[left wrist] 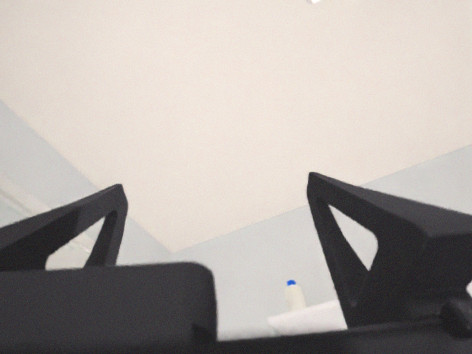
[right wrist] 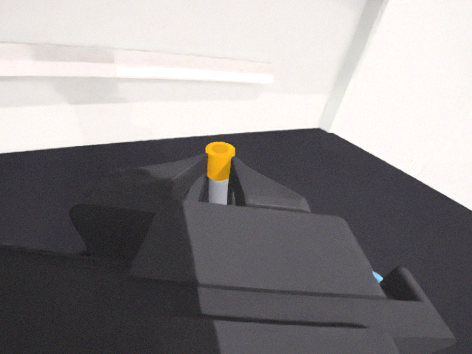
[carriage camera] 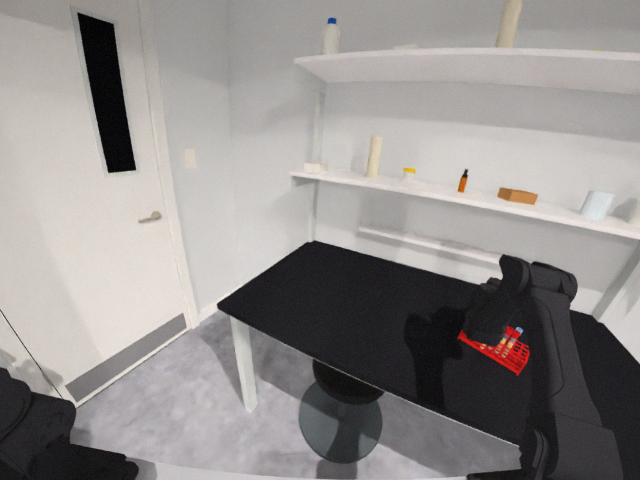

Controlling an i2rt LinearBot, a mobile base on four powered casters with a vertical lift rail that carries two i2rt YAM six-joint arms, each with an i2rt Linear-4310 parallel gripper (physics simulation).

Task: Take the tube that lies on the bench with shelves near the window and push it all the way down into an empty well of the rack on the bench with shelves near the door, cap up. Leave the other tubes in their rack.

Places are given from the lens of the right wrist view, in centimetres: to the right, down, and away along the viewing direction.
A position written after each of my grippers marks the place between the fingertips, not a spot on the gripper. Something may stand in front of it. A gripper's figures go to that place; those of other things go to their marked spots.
my right gripper (right wrist: 219, 163): -1, -1, 13
tube with orange cap (right wrist: 220, 154): -1, -1, 12
